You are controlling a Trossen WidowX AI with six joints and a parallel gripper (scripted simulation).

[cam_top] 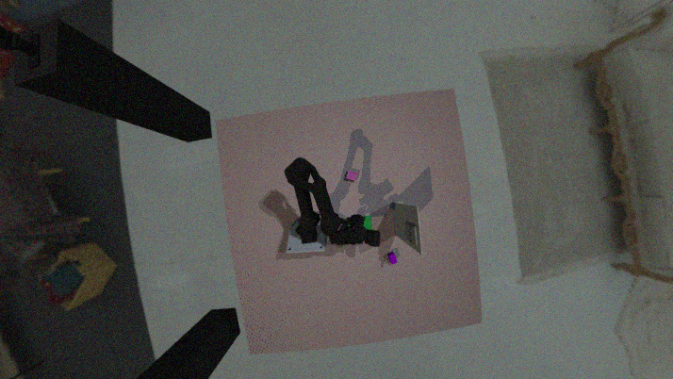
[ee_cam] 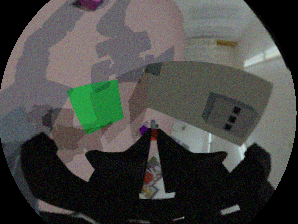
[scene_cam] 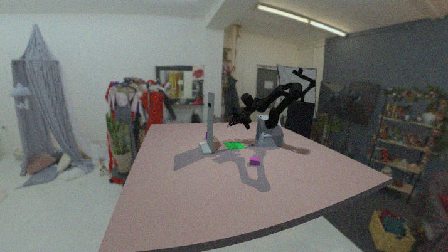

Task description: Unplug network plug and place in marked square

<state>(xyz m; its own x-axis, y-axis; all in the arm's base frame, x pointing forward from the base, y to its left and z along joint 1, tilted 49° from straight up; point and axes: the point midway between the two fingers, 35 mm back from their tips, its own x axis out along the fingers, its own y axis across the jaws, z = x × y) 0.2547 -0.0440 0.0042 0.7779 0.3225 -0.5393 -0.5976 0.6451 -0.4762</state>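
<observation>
My gripper tip is 40 mm past the green marked square, 10 mm to the right of it and 140 mm above it. From my gripper tip the other things lie so: purple block 50 mm behind, 280 mm to the left, 130 mm below; grey upright panel 140 mm ahead, 20 mm to the left, 20 mm above.
</observation>
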